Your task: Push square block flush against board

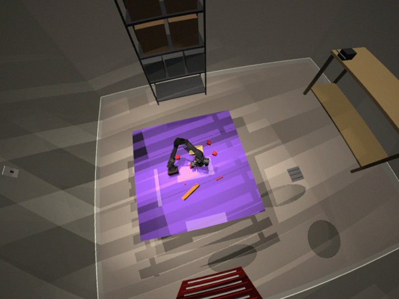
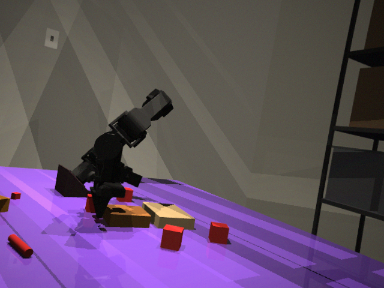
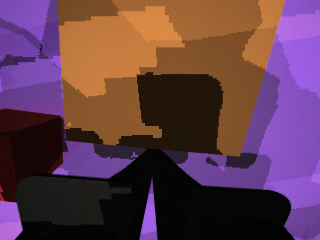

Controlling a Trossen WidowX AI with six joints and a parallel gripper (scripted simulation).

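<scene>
Right now the square block is 70 mm to the left of my gripper tip and 10 mm above it. From my gripper tip the other things lie so: long orange bar 270 mm to the right, 140 mm behind, 10 mm above; tan board 190 mm to the left, 20 mm behind, 10 mm above.
</scene>
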